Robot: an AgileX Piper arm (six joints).
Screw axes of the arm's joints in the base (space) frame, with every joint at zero. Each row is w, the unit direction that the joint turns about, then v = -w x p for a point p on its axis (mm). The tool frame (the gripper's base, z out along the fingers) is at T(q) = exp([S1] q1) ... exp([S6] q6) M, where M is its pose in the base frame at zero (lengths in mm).
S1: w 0 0 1 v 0 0 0
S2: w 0 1 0 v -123 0 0
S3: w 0 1 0 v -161.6 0 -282.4
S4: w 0.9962 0 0.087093 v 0 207.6 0
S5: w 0 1 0 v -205.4 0 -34.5
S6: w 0.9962 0 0.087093 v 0 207.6 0
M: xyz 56.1 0 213.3 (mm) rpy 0 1.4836 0 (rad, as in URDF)
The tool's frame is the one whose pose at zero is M.
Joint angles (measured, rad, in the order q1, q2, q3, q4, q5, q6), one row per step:
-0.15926, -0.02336, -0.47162, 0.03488, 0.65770, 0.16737
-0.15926, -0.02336, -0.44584, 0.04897, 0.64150, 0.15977
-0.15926, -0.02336, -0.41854, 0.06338, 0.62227, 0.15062
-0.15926, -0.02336, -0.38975, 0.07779, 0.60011, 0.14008
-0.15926, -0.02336, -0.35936, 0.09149, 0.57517, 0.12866
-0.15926, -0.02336, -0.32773, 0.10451, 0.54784, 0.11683
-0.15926, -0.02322, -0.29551, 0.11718, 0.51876, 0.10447
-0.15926, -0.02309, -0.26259, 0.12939, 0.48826, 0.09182
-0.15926, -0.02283, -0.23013, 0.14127, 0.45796, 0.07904
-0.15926, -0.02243, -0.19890, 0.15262, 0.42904, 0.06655
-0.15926, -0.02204, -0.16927, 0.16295, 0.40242, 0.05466
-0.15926, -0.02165, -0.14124, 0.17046, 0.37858, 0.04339
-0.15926, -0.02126, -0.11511, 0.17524, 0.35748, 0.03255
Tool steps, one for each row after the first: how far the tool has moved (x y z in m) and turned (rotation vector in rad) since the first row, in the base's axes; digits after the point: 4 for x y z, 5 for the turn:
0.0039, 0.0001, -0.0060, 0.00609, 0.00854, 0.00763
0.0080, 0.0002, -0.0122, 0.01106, 0.01564, 0.01495
0.0120, 0.0001, -0.0188, 0.01484, 0.02138, 0.02169
0.0162, 0.0000, -0.0256, 0.01735, 0.02606, 0.02735
0.0202, -0.0002, -0.0328, 0.01906, 0.02967, 0.03189
0.0242, -0.0005, -0.0401, 0.02008, 0.03232, 0.03547
0.0279, -0.0009, -0.0476, 0.02056, 0.03431, 0.03802
0.0314, -0.0013, -0.0552, 0.02076, 0.03623, 0.03976
0.0346, -0.0017, -0.0626, 0.02087, 0.03850, 0.04077
0.0373, -0.0021, -0.0697, 0.02072, 0.04155, 0.04111
0.0397, -0.0026, -0.0767, 0.01864, 0.04619, 0.04052
0.0418, -0.0031, -0.0834, 0.01442, 0.05210, 0.03932

